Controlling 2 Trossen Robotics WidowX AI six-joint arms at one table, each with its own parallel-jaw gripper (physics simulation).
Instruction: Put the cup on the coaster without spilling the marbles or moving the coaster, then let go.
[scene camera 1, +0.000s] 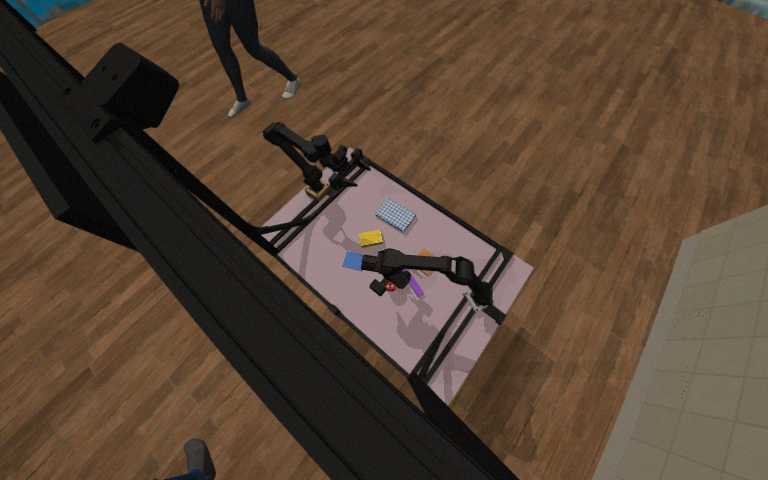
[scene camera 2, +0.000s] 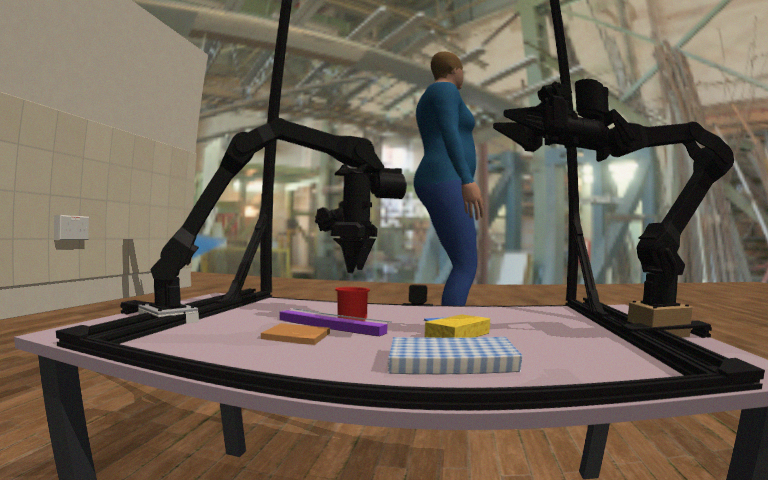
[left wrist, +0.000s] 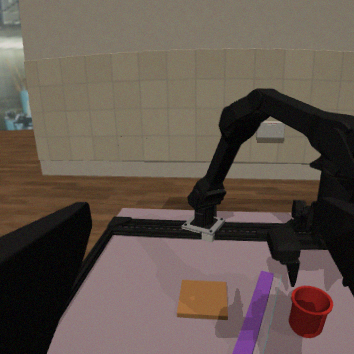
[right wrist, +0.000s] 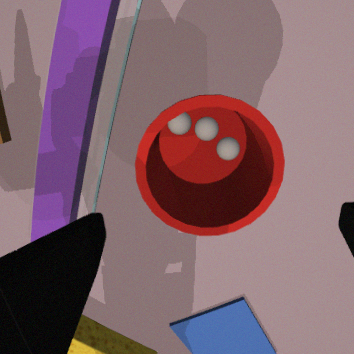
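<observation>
The red cup stands upright on the table, with three pale marbles inside. A thin blue square and a thicker orange square lie flat, apart from the cup; I cannot tell which is the coaster. My right gripper is open and empty, pointing down above the cup. My left gripper is open and empty, raised far from the cup.
A purple bar and a thin clear panel lie beside the cup, on the orange square's side. A yellow sponge and a blue-checked block lie farther off.
</observation>
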